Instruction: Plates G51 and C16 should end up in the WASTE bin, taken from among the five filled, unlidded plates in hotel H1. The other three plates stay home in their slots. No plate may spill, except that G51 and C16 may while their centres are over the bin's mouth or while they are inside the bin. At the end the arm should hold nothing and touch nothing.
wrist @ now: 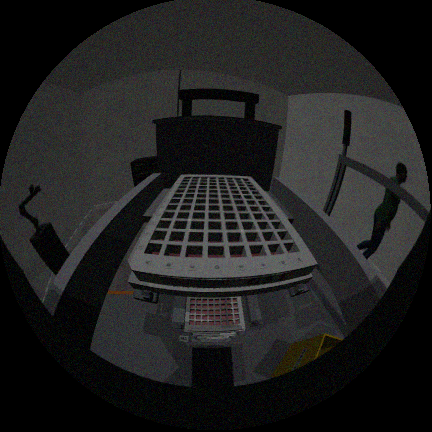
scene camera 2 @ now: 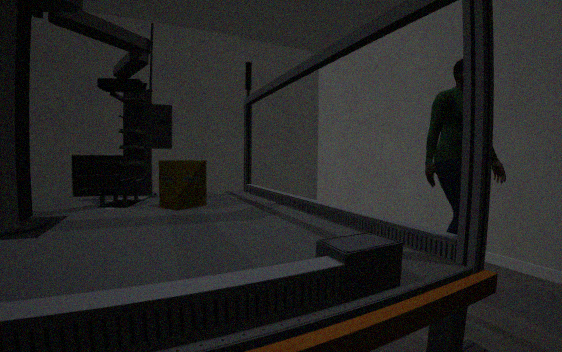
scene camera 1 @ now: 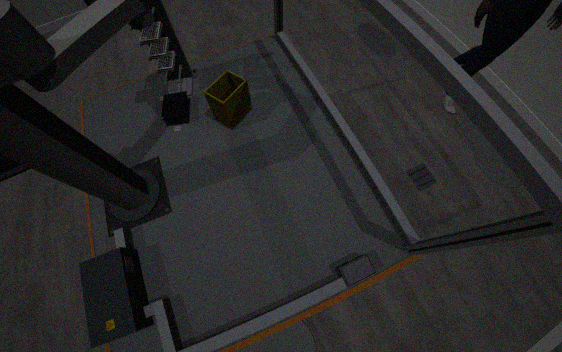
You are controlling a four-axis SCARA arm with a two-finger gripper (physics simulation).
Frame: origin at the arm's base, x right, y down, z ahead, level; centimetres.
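Seen in the pictures: gripper, fingertip midpoint: (wrist: 217, 182); arm's base at its link origin: (scene camera 1: 136, 195).
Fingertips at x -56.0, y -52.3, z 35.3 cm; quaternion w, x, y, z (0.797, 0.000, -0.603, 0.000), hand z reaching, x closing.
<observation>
Pixels of each thing's top centre, then the offset from my fingertips to it. "*": a spot on its surface instead.
- filled plate at its top centre: (wrist: 213, 292) (scene camera 1: 150, 31) dx +2.3, dy +15.9, dz -0.6 cm
- yellow WASTE bin at its top centre: (scene camera 2: 182, 160) (scene camera 1: 225, 85) dx +32.9, dy +31.1, dz +21.5 cm
- black box at its top centre: (wrist: 211, 369) (scene camera 2: 119, 189) (scene camera 1: 173, 103) dx +18.9, dy +44.1, dz -5.2 cm
- grey cabinet at a spot on its surface: (scene camera 1: 105, 300) * dx +97.6, dy +39.6, dz -47.6 cm
- low rail at a spot on its surface: (scene camera 1: 345, 135) * dx +69.4, dy +46.8, dz +65.3 cm
My gripper (wrist: 217, 182) is shut on the long sides of a grey, unlidded plate (wrist: 217, 220) at the hotel. The plate looks level, with red liquid in its nearer wells; its front label, G51, is too dark to read clearly. Another filled plate (wrist: 214, 312) shows below it. Hotel H1 has a dark back panel with a handle (wrist: 217, 145) and stands as a dark tower in scene camera 2 (scene camera 2: 137, 130). Several plates stick out in scene camera 1, one of them this plate (scene camera 1: 159, 47). C16's label cannot be read. The yellow WASTE bin (scene camera 1: 229, 107) (scene camera 2: 182, 184) (wrist: 299, 356) stands open near the hotel.
A black box (scene camera 1: 176, 108) stands between the hotel and the bin. The arm's column (scene camera 1: 75, 145) rises at the left. A grey cabinet (scene camera 1: 105, 300) stands at the lower left. A low rail (scene camera 1: 345, 135) borders the right side. A person (scene camera 2: 447, 135) (wrist: 387, 212) is beyond it.
</observation>
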